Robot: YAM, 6 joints.
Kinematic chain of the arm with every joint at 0, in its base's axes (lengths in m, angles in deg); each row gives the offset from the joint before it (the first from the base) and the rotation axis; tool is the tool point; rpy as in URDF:
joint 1: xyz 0 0 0.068 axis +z
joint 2: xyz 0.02 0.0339 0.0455 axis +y
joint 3: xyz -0.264 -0.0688 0 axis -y
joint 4: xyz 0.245 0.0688 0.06 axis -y
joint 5: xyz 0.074 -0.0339 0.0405 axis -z
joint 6: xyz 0.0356 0 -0.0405 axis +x
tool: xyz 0 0 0 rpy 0 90 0
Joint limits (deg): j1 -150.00..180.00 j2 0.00..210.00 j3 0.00..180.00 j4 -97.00..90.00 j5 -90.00..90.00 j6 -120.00..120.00
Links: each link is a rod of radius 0.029 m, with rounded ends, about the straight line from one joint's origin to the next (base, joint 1, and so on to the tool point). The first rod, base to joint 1, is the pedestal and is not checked.
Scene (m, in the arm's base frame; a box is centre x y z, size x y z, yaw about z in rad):
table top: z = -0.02
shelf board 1: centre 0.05 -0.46 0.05 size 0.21 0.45 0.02 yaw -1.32
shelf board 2: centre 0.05 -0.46 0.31 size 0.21 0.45 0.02 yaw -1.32
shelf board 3: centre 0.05 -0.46 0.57 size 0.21 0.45 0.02 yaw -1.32
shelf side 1: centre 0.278 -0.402 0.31 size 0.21 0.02 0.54 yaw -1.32
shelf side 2: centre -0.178 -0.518 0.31 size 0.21 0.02 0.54 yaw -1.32
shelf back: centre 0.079 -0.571 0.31 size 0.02 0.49 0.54 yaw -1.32
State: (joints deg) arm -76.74 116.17 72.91 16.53 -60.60 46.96
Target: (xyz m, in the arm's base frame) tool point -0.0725 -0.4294 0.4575
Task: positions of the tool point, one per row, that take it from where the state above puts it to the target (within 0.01 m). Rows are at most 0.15 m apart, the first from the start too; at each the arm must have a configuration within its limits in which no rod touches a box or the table.
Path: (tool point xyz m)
1: 0.0425 -0.3963 0.1533
2: -0.0303 -0.3516 0.1248
3: -0.0817 -0.2911 0.1001
4: -0.1085 -0.2229 0.0799
5: -0.1333 -0.2768 0.1519
6: -0.1419 -0.3095 0.2455
7: -0.1334 -0.3143 0.3512
8: -0.1089 -0.2872 0.4575
9: -0.0984 -0.3587 0.4655
10: -0.0725 -0.4294 0.4575

